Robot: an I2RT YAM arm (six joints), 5 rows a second.
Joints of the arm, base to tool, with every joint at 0 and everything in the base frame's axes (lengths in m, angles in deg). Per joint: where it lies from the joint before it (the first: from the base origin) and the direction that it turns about. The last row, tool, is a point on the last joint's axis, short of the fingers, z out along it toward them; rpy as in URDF.
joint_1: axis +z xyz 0 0 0.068
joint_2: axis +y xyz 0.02 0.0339 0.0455
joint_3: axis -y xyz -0.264 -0.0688 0
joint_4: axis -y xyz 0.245 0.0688 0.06
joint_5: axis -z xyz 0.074 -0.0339 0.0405
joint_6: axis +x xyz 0.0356 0 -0.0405
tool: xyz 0 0 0 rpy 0 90 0
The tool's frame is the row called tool.
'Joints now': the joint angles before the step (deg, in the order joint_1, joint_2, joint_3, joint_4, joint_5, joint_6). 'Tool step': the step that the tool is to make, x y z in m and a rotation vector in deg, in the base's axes. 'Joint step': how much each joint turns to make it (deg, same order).
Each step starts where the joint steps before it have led.
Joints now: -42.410 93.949 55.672 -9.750 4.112 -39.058
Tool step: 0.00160 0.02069 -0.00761 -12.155 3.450 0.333
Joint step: 3.997 -2.493 -6.886 10.596 10.704 -5.628
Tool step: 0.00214 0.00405 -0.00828 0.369 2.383 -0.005
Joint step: 0.945 1.074 -0.348 -0.625 1.494 -0.223
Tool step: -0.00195 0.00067 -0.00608 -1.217 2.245 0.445
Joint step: 0.023 0.463 -1.007 1.029 1.319 -2.058
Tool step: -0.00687 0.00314 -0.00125 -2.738 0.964 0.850
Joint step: -0.181 -1.493 -2.602 2.906 1.147 -2.855
